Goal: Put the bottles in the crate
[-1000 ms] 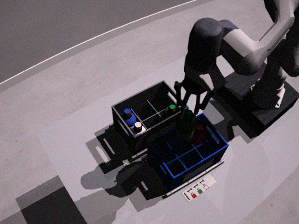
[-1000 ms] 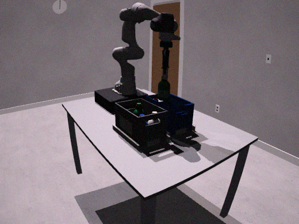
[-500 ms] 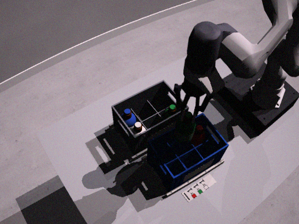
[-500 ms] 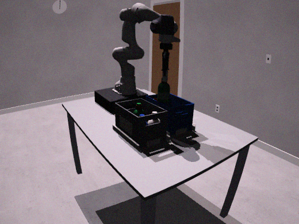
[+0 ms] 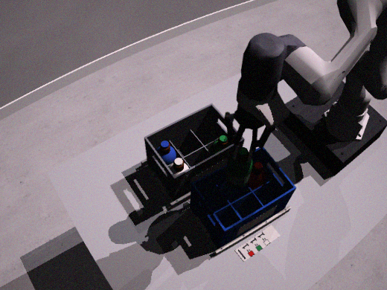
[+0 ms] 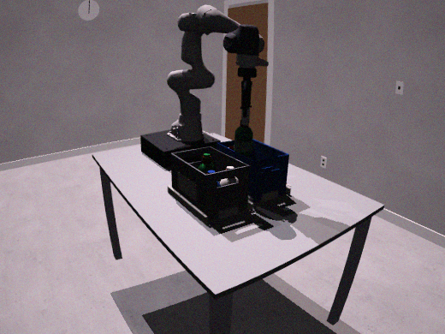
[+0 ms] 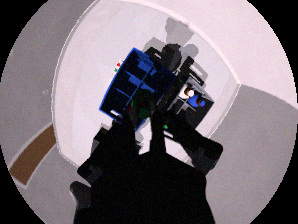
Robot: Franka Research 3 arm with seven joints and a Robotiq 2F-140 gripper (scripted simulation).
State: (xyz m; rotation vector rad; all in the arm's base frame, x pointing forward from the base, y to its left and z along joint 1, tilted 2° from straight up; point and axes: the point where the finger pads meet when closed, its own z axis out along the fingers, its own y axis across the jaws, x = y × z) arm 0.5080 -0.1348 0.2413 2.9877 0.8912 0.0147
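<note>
The blue crate is 23 cm below my hand, 4 cm to the left of it and 1 cm ahead of it. From my hand the other things lie so: black crate (23 cm below, 19 cm to the right, 1 cm behind); white-labelled bottle (23 cm below, 17 cm to the right, 8 cm ahead); red-label bottle (23 cm below, 9 cm behind, 2 cm to the left).
</note>
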